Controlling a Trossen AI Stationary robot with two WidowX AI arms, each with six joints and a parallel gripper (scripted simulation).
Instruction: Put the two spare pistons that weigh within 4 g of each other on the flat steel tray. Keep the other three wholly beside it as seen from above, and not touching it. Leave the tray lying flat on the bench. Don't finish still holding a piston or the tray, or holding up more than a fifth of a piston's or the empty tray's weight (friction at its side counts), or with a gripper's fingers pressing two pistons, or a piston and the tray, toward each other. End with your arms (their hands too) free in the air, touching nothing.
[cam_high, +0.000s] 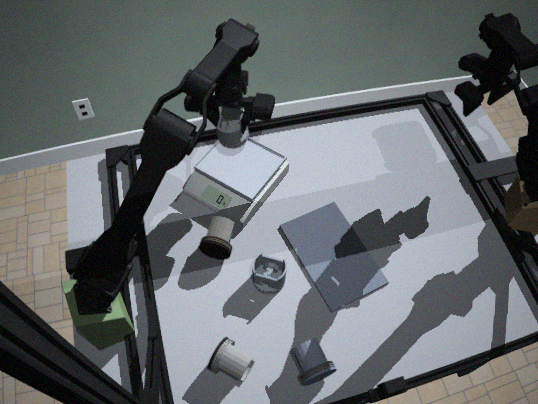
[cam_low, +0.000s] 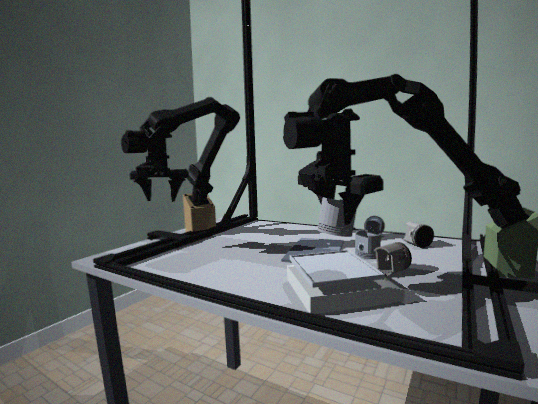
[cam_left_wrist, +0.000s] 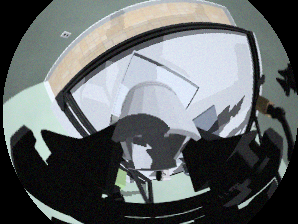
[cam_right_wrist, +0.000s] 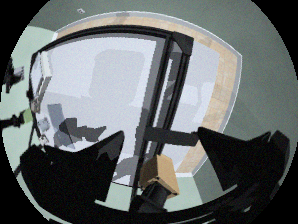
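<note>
Right now the white scale is 15 cm below my left hand, 1 cm to the right of it and 1 cm behind it. From my left hand the other things lie so: flat steel tray 28 cm behind, 19 cm below, 16 cm to the right.
</note>
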